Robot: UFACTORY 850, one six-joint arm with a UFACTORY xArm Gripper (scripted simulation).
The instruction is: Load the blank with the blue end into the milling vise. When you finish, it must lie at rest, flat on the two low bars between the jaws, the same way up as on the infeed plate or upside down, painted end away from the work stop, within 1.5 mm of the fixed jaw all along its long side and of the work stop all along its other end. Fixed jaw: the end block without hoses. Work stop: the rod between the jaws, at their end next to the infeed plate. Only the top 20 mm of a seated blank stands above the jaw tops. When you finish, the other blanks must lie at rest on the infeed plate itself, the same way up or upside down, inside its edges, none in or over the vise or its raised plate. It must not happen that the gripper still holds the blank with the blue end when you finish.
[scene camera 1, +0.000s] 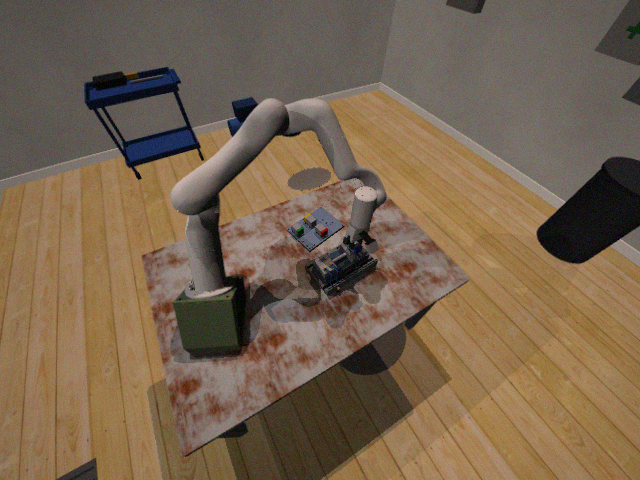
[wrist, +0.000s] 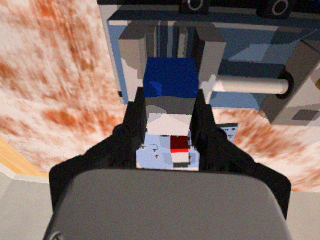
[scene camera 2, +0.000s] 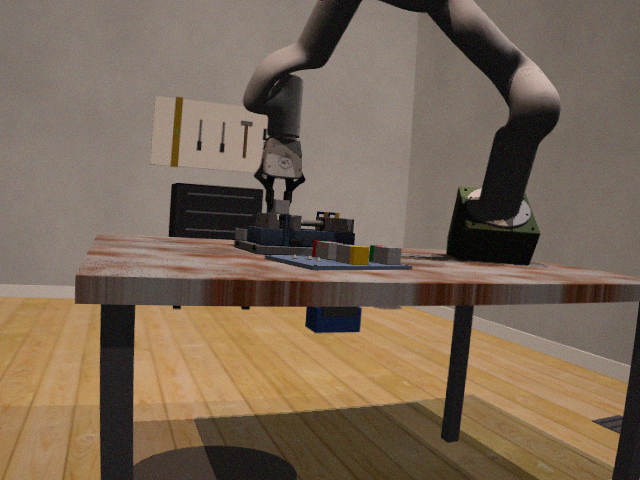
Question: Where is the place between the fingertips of my gripper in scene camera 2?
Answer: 278, 206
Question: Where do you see a rod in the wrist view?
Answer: At 222, 83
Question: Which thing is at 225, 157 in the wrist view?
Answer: My gripper.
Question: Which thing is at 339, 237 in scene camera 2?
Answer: A milling vise.
